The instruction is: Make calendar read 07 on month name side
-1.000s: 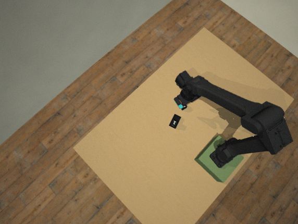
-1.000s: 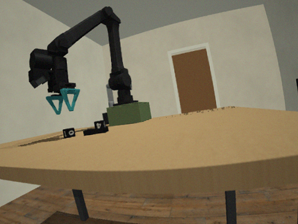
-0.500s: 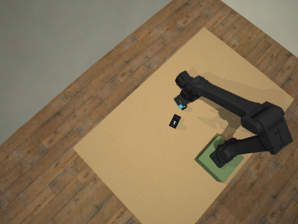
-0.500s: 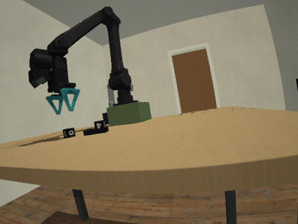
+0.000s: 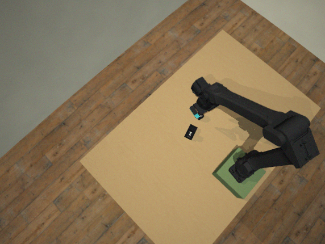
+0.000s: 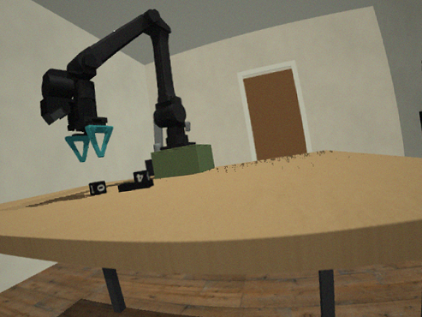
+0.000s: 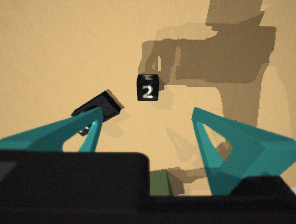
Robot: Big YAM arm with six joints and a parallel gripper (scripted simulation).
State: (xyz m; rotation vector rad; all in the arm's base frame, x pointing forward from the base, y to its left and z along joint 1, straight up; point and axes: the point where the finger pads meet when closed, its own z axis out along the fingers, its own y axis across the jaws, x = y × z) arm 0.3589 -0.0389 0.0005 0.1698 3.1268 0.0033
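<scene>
The digit cube is 80 mm below my hand. Round my hand: black calendar tray (100 mm to the left, 90 mm below, 50 mm behind).
</scene>
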